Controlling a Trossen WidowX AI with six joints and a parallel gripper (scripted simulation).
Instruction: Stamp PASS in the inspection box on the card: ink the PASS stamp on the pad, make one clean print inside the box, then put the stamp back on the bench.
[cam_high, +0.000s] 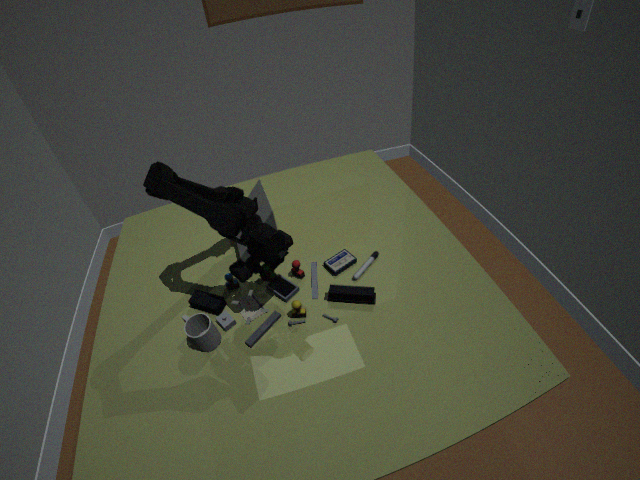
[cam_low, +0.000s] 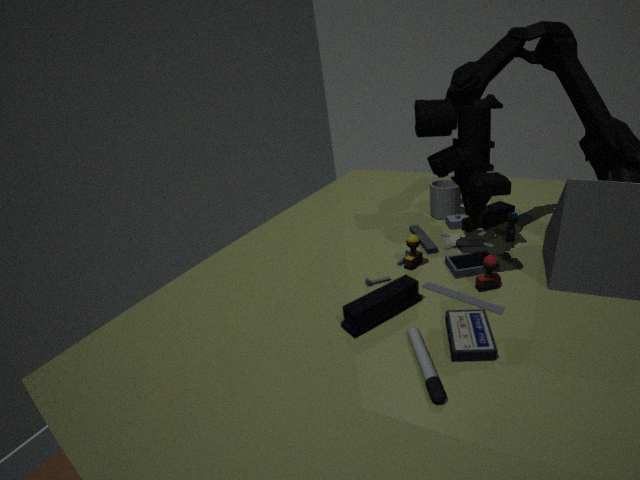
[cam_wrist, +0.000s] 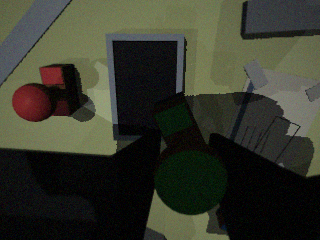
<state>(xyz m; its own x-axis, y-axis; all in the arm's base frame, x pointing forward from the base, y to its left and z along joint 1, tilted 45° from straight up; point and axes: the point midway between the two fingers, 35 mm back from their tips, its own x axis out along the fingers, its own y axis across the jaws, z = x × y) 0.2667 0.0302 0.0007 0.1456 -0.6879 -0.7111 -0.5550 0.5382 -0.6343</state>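
Right now the yellow-knobbed stamp is 10 cm ahead of my gripper tip, 6 cm to the left of it and 7 cm below it. From my gripper tip the other things lie so: dark ink pad: 1 cm behind, 3 cm to the left, 9 cm below; then red-knobbed stamp: 6 cm behind, 8 cm to the left, 7 cm below; then green-knobbed stamp: right at my gripper tip.
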